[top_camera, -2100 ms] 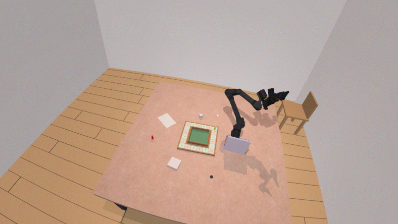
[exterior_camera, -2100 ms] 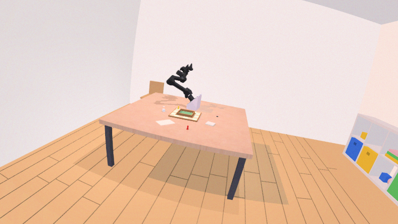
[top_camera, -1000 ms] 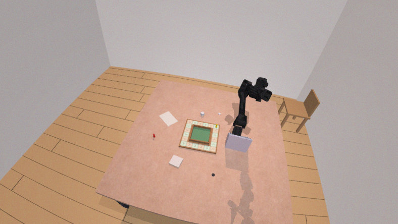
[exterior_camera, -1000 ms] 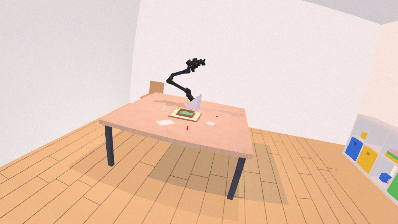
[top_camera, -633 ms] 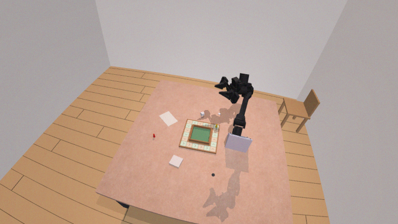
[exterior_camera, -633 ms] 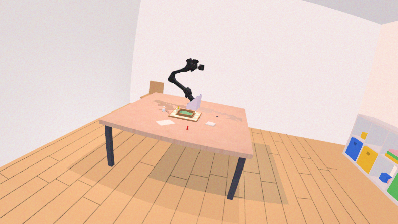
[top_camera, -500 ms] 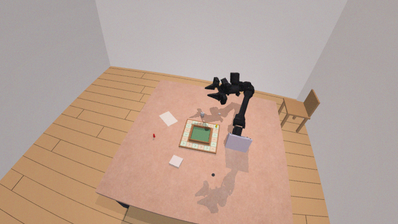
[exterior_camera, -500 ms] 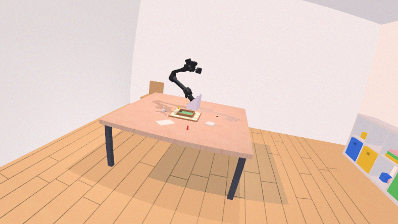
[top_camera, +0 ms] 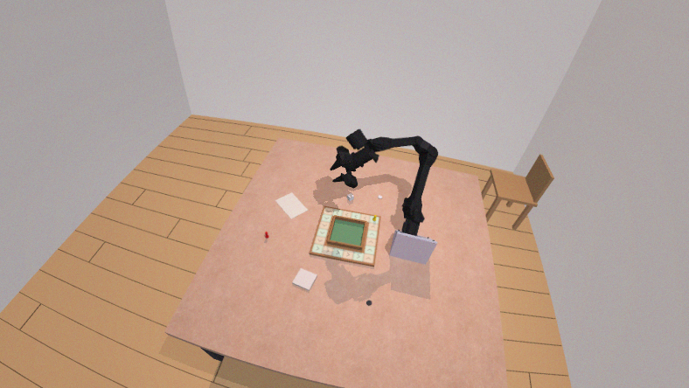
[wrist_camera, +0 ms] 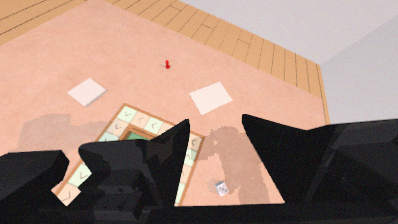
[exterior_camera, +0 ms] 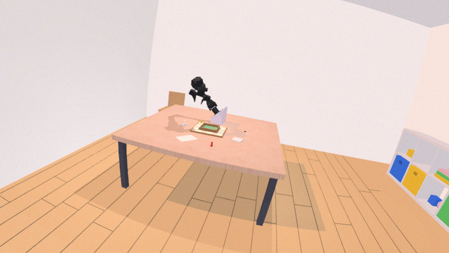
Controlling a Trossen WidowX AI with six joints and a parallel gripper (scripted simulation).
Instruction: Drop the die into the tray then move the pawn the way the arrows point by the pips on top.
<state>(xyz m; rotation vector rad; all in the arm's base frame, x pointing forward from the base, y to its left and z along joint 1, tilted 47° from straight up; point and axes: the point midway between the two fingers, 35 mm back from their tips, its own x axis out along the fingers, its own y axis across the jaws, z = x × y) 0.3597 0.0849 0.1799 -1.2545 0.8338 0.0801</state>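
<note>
Right now my gripper tip is 24 cm above the white die, 14 cm to the left of it and 7 cm past it. Also, from my gripper tip: paper sheet 25 cm below, 20 cm ahead, 1 cm to the left; then yellow pawn 22 cm below, 22 cm behind, 3 cm to the right; then green dice tray 24 cm below, 12 cm behind, 9 cm to the left.
</note>
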